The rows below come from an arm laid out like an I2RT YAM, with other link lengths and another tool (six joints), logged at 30 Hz.
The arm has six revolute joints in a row. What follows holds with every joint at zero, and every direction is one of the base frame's.
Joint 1 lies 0.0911 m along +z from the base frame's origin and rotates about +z.
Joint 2 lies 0.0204 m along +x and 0.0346 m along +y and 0.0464 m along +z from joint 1 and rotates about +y.
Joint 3 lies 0.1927 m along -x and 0.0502 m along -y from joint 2 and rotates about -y.
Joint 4 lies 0.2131 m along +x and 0.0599 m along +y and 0.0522 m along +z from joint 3 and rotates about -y.
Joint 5 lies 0.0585 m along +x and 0.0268 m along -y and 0.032 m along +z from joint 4 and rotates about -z.
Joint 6 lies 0.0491 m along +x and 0.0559 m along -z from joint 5 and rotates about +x.
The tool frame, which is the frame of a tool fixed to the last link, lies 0.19 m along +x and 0.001 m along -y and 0.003 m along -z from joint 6; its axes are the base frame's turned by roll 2.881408, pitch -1.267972 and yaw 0.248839 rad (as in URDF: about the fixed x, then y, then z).
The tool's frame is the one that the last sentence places.
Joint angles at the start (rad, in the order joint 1, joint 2, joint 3, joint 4, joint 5, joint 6):
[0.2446 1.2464 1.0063 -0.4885 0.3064 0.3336]
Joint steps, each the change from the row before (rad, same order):
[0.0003 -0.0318 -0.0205 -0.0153 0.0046 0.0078]
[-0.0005 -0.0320 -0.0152 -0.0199 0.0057 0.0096]
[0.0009 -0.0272 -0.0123 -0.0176 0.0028 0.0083]
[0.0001 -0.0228 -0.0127 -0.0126 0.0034 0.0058]
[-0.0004 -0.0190 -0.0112 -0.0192 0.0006 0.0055]
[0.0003 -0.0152 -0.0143 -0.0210 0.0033 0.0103]
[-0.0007 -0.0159 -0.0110 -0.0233 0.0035 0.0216]
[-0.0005 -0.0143 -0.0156 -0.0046 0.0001 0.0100]
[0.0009 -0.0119 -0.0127 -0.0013 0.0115 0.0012]
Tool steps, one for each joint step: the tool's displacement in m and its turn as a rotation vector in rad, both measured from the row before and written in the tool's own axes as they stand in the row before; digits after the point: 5 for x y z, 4 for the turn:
[-0.00505 0.00350 -0.00320 -0.0031 -0.0025 0.0076]
[-0.00412 0.00402 -0.00407 -0.0038 -0.0013 0.0105]
[-0.00372 0.00253 -0.00346 -0.0006 -0.0017 0.0074]
[-0.00337 0.00263 -0.00233 -0.0023 -0.0013 0.0058]
[-0.00549 0.00269 -0.00121 -0.0032 -0.0102 0.0032]
[-0.00778 0.00357 0.00058 -0.0071 -0.0172 0.0060]
[-0.00692 0.00389 -0.00014 -0.0042 -0.0155 0.0181]
[-0.00418 0.00182 0.00058 0.0003 -0.0052 0.0087]
[-0.00194 0.00343 -0.00001 -0.0104 0.0019 0.0030]

